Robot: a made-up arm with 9 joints.
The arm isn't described. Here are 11 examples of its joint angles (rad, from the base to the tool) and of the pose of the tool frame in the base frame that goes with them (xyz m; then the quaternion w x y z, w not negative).
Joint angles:
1: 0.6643 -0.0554 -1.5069 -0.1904 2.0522 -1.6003 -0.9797 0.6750 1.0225
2: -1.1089 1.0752 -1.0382 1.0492 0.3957 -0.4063 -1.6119 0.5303 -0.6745
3: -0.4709 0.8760 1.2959 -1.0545 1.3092 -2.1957 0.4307 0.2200 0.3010
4: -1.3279 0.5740 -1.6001 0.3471 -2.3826 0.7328 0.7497 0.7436 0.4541
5: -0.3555 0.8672 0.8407 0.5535 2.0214 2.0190 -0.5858 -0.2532 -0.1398
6: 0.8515 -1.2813 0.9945 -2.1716 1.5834 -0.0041 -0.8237 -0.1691 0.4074
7: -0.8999 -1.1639 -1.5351 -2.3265 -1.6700 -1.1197 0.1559 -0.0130 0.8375
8: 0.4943 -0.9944 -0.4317 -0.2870 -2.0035 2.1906 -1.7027 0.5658 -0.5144
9: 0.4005 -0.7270 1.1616 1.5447 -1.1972 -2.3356 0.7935 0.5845 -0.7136
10: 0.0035 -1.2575 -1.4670 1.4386 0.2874 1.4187 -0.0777 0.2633 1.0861
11: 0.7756 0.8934 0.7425 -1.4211 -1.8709 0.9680 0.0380 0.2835 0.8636
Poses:
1: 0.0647 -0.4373 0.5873 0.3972 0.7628 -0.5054 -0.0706
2: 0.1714 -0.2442 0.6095 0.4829 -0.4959 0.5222 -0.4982
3: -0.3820 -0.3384 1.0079 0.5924 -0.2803 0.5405 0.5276
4: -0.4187 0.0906 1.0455 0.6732 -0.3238 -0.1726 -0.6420
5: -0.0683 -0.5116 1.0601 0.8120 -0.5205 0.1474 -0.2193
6: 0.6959 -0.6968 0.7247 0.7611 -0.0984 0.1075 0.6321
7: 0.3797 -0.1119 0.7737 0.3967 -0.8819 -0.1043 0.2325
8: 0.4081 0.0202 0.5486 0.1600 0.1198 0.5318 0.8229
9: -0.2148 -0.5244 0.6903 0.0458 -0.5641 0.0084 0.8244
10: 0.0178 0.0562 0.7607 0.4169 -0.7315 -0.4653 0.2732
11: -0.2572 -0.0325 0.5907 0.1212 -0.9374 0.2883 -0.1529
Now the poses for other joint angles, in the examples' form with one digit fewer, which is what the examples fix.
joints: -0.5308 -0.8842 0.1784 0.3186 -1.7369 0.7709 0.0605 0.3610 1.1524
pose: 0.341 -0.041 0.765 0.203 -0.569 0.216 0.767
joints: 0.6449 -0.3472 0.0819 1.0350 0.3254 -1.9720 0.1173 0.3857 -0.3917
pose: -0.178 -0.212 0.471 0.524 -0.751 0.329 0.231
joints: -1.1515 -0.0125 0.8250 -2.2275 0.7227 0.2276 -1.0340 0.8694 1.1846
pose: -0.385 0.242 1.355 0.542 -0.748 -0.242 0.299
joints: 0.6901 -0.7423 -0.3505 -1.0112 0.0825 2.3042 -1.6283 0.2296 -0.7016
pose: -0.030 -0.597 1.149 0.578 0.038 0.153 -0.801
